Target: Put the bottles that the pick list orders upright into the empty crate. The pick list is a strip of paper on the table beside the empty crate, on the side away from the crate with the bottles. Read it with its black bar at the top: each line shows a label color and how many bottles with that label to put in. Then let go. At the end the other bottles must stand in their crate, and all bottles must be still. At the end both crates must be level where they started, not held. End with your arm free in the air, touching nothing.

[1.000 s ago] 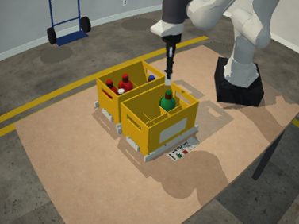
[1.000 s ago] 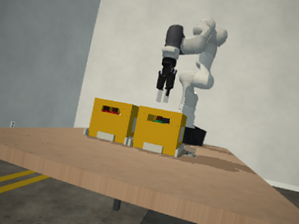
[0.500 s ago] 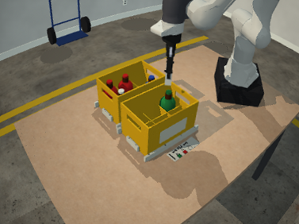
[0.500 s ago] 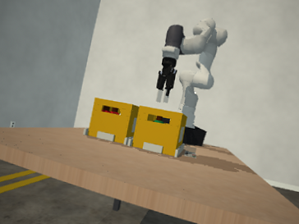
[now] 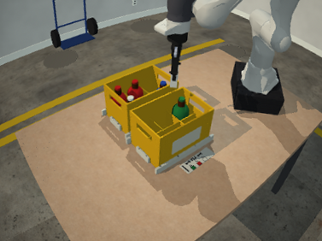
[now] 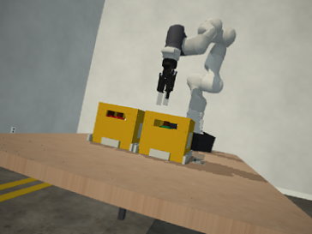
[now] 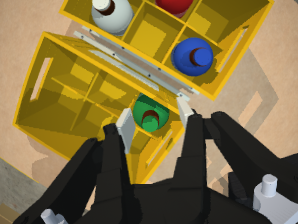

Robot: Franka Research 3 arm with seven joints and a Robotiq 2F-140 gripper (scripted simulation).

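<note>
Now: hand 17 cm to the left of the red-label bottle, 17 cm above it and 9 cm short of it. From my hand the other things lie so: white-capped bottle 17 cm below, 16 cm ahead, 7 cm to the right; blue-label bottle 17 cm below, 10 cm to the right, 2 cm behind; green bottle 17 cm below, 4 cm to the left, 2 cm behind.
</note>
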